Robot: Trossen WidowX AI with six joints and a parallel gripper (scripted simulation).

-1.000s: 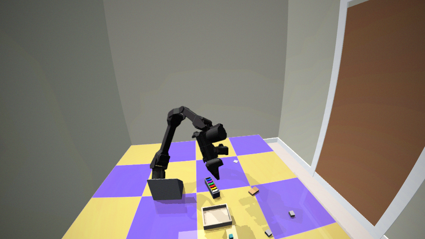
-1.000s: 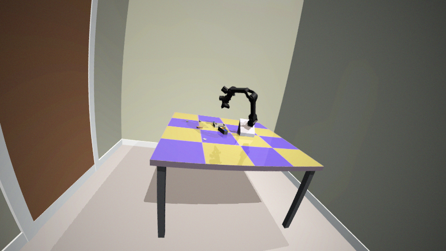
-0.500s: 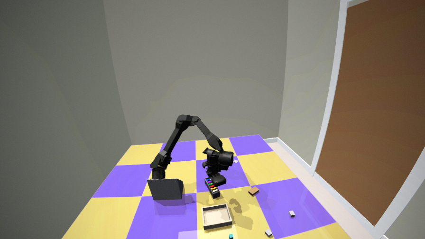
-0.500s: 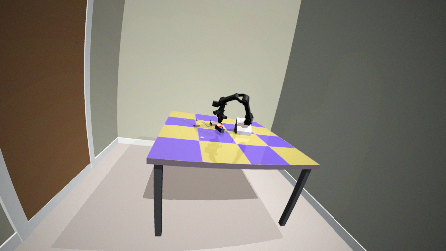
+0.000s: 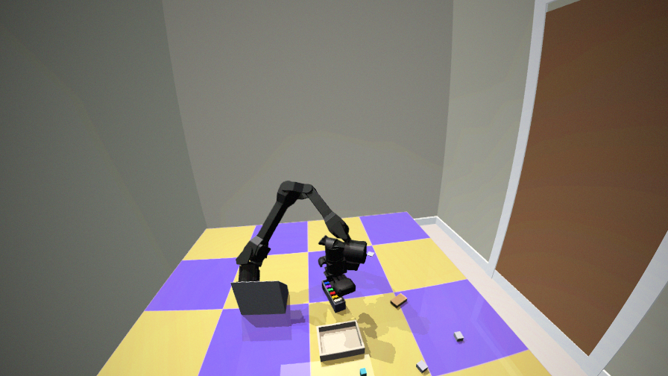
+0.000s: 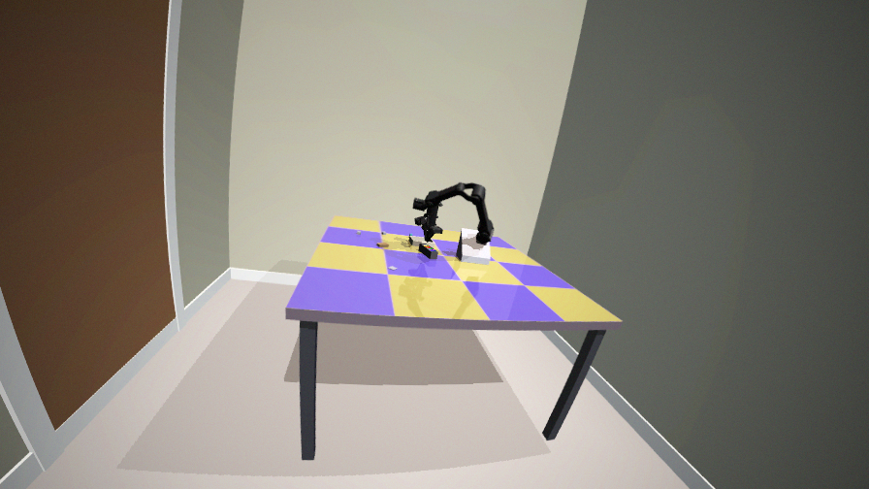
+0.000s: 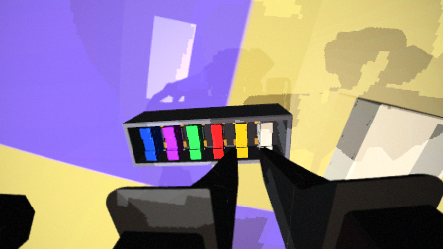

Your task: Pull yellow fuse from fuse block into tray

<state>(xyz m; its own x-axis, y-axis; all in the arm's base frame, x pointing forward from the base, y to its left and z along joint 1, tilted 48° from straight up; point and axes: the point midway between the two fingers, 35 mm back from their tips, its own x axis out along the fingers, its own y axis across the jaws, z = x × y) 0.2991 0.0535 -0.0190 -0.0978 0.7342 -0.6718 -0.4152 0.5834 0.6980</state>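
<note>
The yellow fuse is 4 cm below my gripper tip. From my gripper tip the other things lie so: tray: 16 cm to the right, 6 cm below, 1 cm ahead; red fuse: 4 cm below, 2 cm to the left, 1 cm behind; white fuse: 4 cm below, 2 cm to the right, 1 cm ahead.
</note>
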